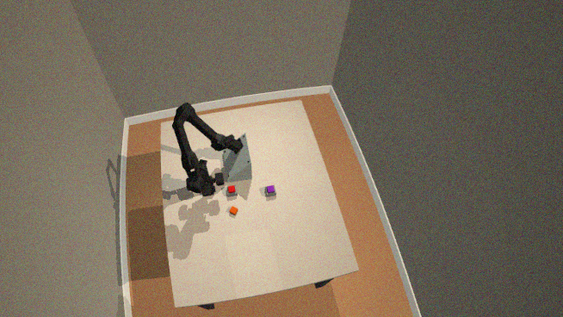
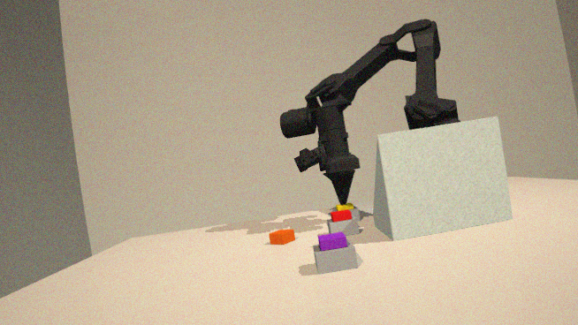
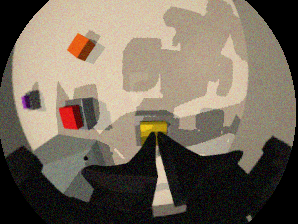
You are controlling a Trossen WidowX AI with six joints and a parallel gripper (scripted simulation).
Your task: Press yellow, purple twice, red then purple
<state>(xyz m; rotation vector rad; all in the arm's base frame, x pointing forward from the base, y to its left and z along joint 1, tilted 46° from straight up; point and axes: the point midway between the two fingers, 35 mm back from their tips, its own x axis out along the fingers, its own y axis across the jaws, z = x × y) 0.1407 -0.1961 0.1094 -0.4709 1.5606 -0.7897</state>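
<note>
My gripper tip is now 1 cm above the yellow button. The rest, counted from my gripper tip: purple button: 10 cm ahead, 31 cm to the left; orange block: 15 cm ahead, 9 cm to the left, 3 cm below; red button: 4 cm ahead, 12 cm to the left.
</note>
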